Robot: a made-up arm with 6 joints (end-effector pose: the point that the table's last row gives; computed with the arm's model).
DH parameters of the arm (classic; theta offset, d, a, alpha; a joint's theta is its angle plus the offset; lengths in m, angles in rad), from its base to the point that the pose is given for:
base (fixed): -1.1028 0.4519 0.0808 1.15
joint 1: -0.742 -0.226 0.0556 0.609
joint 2: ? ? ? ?
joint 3: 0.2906 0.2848 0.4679 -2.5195
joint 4: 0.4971 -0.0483 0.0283 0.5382
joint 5: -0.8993 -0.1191 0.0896 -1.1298
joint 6: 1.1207 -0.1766 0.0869 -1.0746
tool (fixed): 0.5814 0.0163 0 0
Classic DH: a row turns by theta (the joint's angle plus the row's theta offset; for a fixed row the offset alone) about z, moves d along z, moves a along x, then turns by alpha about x.
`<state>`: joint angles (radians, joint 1 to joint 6).
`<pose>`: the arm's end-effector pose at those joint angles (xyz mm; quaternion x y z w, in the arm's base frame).
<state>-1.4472 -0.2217 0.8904 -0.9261 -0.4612 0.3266</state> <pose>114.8 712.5 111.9 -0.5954 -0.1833 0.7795 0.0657</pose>
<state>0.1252 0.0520 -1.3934 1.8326 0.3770 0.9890</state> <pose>911.8 72.5 167.1 0.6503 0.2611 -0.4184 0.5779</pose>
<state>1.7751 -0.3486 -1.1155 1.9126 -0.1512 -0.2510</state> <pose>857.9 431.2 334.4 0.7408 0.4282 -0.3077 0.4162</pose>
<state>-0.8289 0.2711 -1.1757 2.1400 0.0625 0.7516</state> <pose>730.5 -44.8 -188.0 0.7489 0.2794 -0.5992 0.0460</pose>
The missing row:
joint 2: 0.336 0.0368 -0.0195 2.1249
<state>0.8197 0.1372 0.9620 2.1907 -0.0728 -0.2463</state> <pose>580.2 -584.4 -44.2 -0.8452 0.1071 0.0199 0.5232</pose>
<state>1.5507 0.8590 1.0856 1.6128 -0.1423 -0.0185</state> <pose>645.0 -456.0 890.4 -0.9034 -0.2632 -0.1994 0.2735</pose>
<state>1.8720 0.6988 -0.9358 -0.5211 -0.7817 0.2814</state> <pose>677.7 456.2 543.5 -0.7429 -0.0648 0.5070 0.4322</pose>
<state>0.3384 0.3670 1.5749 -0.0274 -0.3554 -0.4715</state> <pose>280.4 -287.2 -382.5 0.5163 0.0137 -0.4951 0.6986</pose>
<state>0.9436 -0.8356 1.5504 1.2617 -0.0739 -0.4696</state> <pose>95.8 87.2 -407.3 -0.0124 0.4502 -0.0867 0.8886</pose>
